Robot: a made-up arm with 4 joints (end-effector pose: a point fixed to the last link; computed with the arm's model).
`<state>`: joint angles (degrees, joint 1 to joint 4).
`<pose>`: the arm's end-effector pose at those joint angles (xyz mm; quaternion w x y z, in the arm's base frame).
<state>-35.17 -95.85 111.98 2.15</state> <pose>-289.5 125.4 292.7 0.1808 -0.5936 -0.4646 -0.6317</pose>
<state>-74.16 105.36 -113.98 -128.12</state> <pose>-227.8 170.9 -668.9 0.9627 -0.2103 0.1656 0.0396</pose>
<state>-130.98 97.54 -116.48 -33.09</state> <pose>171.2 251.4 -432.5 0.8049 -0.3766 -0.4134 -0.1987</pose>
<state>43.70 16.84 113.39 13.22</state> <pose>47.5 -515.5 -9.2 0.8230 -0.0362 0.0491 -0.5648</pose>
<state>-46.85 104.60 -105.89 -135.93</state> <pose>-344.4 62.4 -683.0 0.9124 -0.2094 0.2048 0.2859</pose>
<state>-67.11 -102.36 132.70 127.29</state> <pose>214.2 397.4 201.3 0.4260 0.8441 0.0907 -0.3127</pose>
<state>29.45 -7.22 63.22 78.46</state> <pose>-70.4 -498.0 349.8 0.7109 -0.2170 -0.6393 -0.1970</pose>
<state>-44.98 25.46 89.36 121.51</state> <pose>-585.7 -125.4 295.2 0.2575 -0.6847 -0.2896 -0.6172</pose>
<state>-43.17 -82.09 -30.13 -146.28</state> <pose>-404.7 569.3 524.9 0.1578 0.0708 -0.8308 0.5290</pose>
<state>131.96 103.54 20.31 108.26</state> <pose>544.9 10.7 -310.5 0.8217 0.5252 0.1652 0.1474</pose>
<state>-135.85 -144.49 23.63 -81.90</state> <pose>500.3 428.5 47.9 0.4771 0.2044 -0.6327 0.5747</pose>
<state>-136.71 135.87 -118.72 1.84</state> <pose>351.2 149.3 -226.8 0.3592 -0.5678 -0.7390 -0.0496</pose>
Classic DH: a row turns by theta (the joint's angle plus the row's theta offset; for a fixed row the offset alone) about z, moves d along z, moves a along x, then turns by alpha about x. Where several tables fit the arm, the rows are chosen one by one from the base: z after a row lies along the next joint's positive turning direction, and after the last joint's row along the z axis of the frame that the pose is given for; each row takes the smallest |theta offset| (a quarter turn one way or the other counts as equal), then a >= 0, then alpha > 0; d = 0 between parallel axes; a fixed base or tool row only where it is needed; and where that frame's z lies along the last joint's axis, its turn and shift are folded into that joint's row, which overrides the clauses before.
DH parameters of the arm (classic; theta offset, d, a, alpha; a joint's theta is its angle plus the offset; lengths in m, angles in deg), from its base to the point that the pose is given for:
joint 1: -90 0.0336 0.1099 -90
joint 2: 0 -0.3554 0.2965 -90
joint 3: 90 -0.2106 0.1644 90
joint 4: 0 -0.0304 -0.1081 90
tool (fixed): 180 -0.1958 0 0

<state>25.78 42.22 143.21 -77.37</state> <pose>41.0 -249.2 -2.3 0.1541 0.5253 0.5826 -0.6007</pose>
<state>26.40 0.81 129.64 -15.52</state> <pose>-82.3 -419.3 23.4 0.6142 0.1073 0.0907 -0.7765</pose>
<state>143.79 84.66 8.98 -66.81</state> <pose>620.5 -250.7 -181.6 0.1232 0.2434 -0.7027 -0.6571</pose>
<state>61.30 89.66 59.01 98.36</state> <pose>246.6 -502.5 -256.8 0.9263 0.2401 -0.1369 -0.2562</pose>
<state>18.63 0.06 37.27 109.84</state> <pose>-213.1 -464.8 412.1 0.5673 -0.1323 -0.8074 -0.0935</pose>
